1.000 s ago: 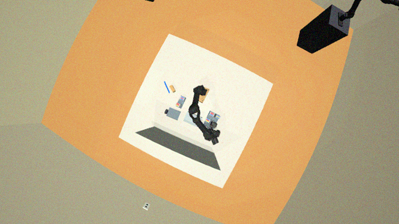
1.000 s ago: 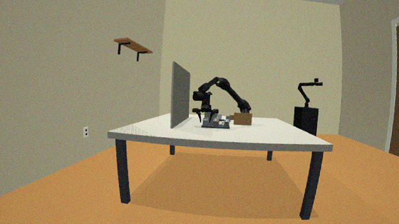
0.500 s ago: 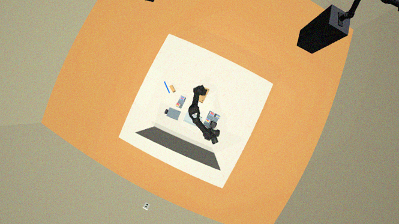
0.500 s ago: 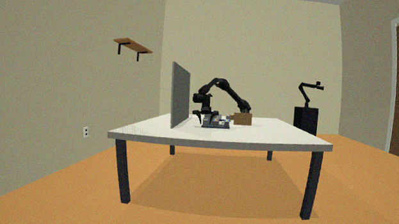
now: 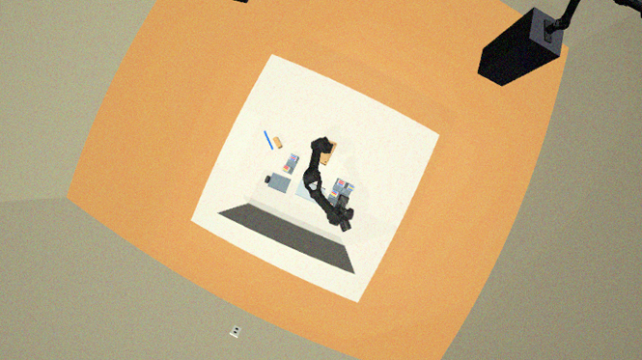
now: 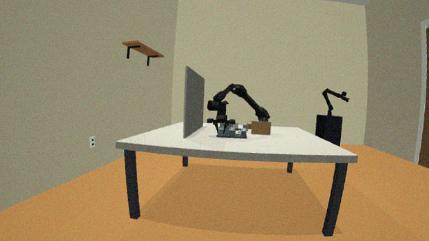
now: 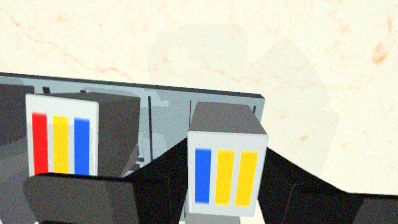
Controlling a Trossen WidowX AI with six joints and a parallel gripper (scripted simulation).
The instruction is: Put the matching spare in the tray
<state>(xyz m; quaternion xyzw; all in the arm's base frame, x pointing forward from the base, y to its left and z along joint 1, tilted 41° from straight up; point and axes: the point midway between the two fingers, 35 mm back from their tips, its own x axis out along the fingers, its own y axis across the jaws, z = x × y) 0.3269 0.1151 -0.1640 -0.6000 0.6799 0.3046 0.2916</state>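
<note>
My gripper tip is 2 cm past the pale blue-grey tray, 41 cm to the left of it and 1 cm above it. Round my gripper tip: brown box: 26 cm behind, 51 cm to the right, 1 cm above; then tall grey panel: 20 cm ahead, 22 cm to the right, 21 cm above; then grey spare block: 2 cm above.
</note>
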